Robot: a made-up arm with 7 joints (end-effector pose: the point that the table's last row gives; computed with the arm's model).
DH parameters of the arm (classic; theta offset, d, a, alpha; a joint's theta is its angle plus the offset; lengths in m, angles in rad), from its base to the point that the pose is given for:
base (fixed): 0 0.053 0 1.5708
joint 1: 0.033 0 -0.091 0
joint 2: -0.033 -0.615 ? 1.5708
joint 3: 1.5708 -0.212 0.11 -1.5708
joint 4: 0 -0.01 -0.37 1.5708
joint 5: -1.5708 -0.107 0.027 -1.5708
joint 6: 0.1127 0 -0.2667 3.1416
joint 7: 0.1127 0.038 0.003 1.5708
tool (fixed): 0 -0.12 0 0
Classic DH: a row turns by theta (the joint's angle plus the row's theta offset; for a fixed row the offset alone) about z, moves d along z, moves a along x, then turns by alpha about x.
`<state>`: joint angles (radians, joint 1 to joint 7).
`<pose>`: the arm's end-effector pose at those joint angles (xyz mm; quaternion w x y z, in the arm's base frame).
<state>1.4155 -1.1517 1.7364 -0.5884 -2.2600 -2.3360 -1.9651</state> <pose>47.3 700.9 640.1 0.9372 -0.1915 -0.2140 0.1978</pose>
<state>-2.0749 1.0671 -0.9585 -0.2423 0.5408 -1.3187 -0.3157</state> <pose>424.1 691.2 670.4 0.4507 0.0890 0.8641 0.2056</pose>
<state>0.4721 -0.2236 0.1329 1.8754 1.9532 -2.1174 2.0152</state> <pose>-23.1 866.1 -20.1 0.4851 0.7034 0.5086 -0.1058</pose>
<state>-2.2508 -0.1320 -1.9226 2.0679 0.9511 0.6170 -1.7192</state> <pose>-345.4 715.4 24.5 0.4720 0.2497 -0.8409 -0.0885</pose>
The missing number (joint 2, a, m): 0.058
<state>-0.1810 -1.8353 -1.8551 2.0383 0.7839 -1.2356 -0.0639</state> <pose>-525.2 539.9 86.5 0.8142 -0.0835 0.4697 0.3308</pose>
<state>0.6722 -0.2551 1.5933 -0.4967 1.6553 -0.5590 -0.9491</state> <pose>31.6 546.4 655.5 0.0447 -0.2587 -0.0274 0.9645</pose>
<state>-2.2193 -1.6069 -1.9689 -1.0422 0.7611 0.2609 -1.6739</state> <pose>-357.8 543.3 -375.2 0.0226 0.0288 0.8641 -0.5021</pose>
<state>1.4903 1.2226 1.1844 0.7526 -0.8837 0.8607 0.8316</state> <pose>84.1 683.5 104.4 0.4920 0.0930 -0.8386 -0.2146</pose>
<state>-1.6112 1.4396 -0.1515 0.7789 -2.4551 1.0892 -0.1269</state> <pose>-23.1 632.9 -30.1 0.3849 0.4518 0.1786 0.7847</pose>
